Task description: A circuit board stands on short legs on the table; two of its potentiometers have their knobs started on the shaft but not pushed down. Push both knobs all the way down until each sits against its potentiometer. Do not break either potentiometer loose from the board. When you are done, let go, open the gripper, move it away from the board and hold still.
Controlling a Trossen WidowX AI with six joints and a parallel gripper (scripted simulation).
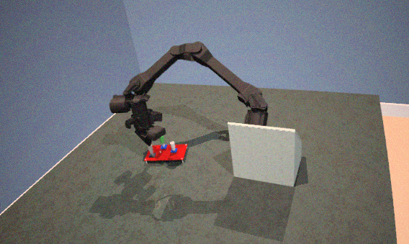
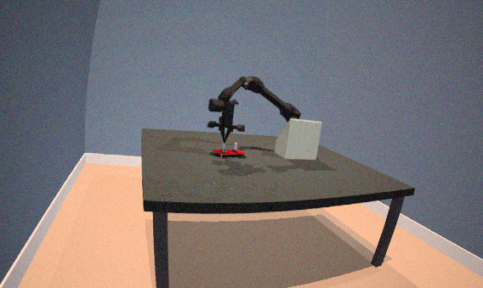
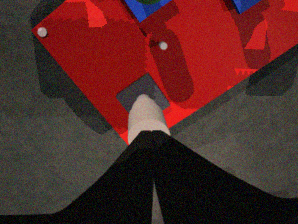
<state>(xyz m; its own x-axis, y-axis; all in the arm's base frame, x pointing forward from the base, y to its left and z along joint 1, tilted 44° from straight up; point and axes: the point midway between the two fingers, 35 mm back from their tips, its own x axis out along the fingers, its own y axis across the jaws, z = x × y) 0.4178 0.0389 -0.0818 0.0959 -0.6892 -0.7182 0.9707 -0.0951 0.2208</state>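
My gripper tip is now 20 mm above the grey knob.
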